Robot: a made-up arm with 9 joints. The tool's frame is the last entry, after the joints.
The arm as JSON. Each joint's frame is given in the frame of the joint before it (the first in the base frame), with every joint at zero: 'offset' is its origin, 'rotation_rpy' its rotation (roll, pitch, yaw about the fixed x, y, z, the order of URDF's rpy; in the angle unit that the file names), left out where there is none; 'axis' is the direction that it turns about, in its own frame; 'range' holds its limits. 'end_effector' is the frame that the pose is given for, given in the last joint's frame.
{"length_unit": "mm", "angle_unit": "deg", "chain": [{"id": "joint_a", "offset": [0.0, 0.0, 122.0], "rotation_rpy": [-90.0, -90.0, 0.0], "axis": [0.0, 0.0, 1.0], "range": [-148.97, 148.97]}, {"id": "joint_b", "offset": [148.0, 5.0, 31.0], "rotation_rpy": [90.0, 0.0, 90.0], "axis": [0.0, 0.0, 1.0], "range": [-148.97, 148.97]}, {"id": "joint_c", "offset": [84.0, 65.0, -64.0], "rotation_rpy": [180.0, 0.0, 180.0], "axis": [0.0, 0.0, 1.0], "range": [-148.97, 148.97]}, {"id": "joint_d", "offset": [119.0, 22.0, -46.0], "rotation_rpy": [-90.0, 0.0, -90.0], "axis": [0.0, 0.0, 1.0], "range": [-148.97, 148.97]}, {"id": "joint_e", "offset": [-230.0, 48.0, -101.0], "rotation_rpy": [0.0, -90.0, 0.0], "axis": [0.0, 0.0, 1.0], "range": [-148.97, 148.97]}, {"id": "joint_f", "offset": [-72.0, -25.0, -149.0], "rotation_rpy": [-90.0, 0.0, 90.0], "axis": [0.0, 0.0, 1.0], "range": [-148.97, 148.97]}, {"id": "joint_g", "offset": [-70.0, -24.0, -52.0], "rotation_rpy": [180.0, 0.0, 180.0], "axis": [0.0, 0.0, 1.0], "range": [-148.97, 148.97]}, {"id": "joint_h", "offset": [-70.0, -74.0, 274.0], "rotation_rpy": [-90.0, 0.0, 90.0], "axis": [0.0, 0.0, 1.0], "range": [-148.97, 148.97]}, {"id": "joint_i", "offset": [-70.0, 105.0, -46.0], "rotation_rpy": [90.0, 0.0, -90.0], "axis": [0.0, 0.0, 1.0], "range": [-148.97, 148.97]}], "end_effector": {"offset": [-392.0, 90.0, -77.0], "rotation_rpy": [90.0, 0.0, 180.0]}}
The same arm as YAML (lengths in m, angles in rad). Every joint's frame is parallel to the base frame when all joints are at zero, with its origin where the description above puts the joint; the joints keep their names.
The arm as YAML. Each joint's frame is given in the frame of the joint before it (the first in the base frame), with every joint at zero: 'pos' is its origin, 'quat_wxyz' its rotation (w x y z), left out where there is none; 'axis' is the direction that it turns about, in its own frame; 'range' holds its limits. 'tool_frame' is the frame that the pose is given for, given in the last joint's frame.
length_unit: m
angle_unit: rad
joints:
  - joint: joint_a
    pos: [0.0, 0.0, 0.122]
    axis: [0.0, 1.0, 0.0]
    range: [-2.6, 2.6]
  - joint: joint_b
    pos: [0.005, 0.031, 0.148]
    axis: [0.0, 0.0, 1.0]
    range: [-2.6, 2.6]
  - joint: joint_c
    pos: [0.084, 0.065, -0.064]
    axis: [0.0, 0.0, -1.0]
    range: [-2.6, 2.6]
  - joint: joint_d
    pos: [-0.119, 0.022, 0.046]
    axis: [-1.0, 0.0, 0.0]
    range: [-2.6, 2.6]
  - joint: joint_e
    pos: [0.101, 0.23, 0.048]
    axis: [0.0, 1.0, 0.0]
    range: [-2.6, 2.6]
  - joint: joint_f
    pos: [0.072, -0.149, -0.025]
    axis: [1.0, 0.0, 0.0]
    range: [-2.6, 2.6]
  - joint: joint_g
    pos: [-0.052, 0.024, -0.07]
    axis: [-1.0, 0.0, 0.0]
    range: [-2.6, 2.6]
  - joint: joint_h
    pos: [-0.274, 0.074, 0.07]
    axis: [0.0, 0.0, 1.0]
    range: [-2.6, 2.6]
  - joint: joint_i
    pos: [0.105, 0.07, -0.046]
    axis: [0.0, 1.0, 0.0]
    range: [-2.6, 2.6]
tool_frame:
  pos: [0.392, -0.077, 0.09]

